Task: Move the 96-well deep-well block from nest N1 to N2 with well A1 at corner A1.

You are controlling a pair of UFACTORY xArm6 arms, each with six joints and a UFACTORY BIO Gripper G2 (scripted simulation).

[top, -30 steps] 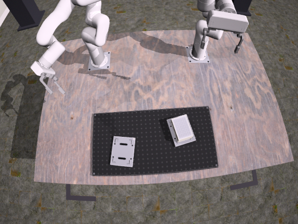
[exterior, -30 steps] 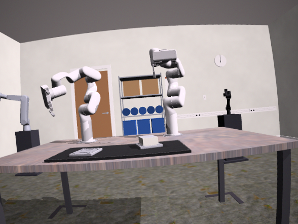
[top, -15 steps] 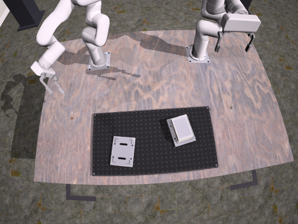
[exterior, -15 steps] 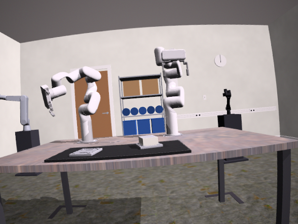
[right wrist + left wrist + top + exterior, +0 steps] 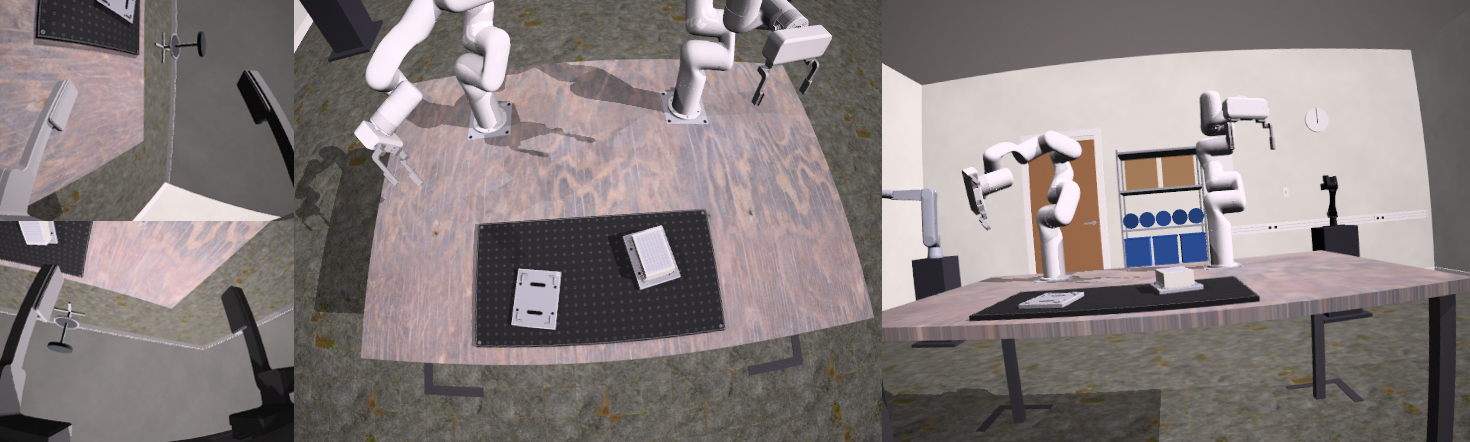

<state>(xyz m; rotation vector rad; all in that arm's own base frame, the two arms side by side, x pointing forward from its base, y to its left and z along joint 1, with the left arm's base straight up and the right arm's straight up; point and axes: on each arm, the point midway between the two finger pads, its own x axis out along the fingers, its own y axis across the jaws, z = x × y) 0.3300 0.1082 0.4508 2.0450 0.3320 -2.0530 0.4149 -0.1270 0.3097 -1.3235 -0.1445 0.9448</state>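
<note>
Now: the white deep-well block 62 cm to the left of my right hand, 26 cm below it and 15 cm ahead of it.
</note>
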